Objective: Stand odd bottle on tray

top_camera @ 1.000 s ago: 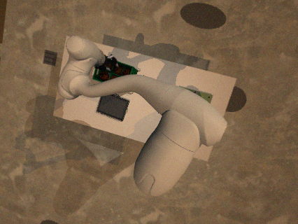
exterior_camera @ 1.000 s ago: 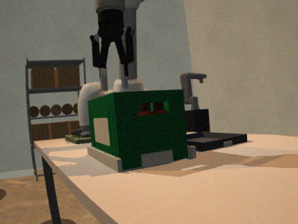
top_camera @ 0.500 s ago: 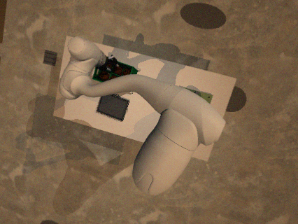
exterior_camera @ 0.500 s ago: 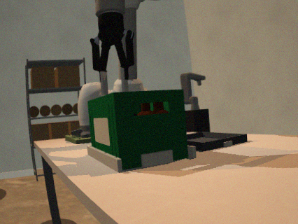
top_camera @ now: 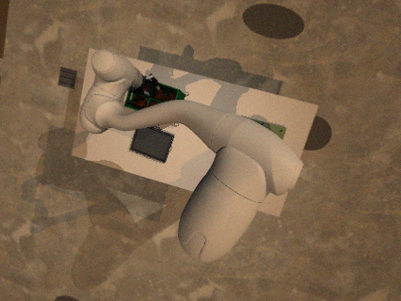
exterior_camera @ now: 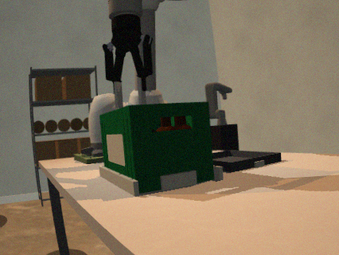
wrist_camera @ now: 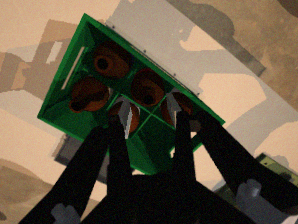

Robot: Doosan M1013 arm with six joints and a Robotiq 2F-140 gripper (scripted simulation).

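Now: hand 130 mm above the brown bottle. From my hand the other things lie so: green crate 130 mm below, 40 mm to the left; dark tray 310 mm to the left, 200 mm below, 20 mm behind.
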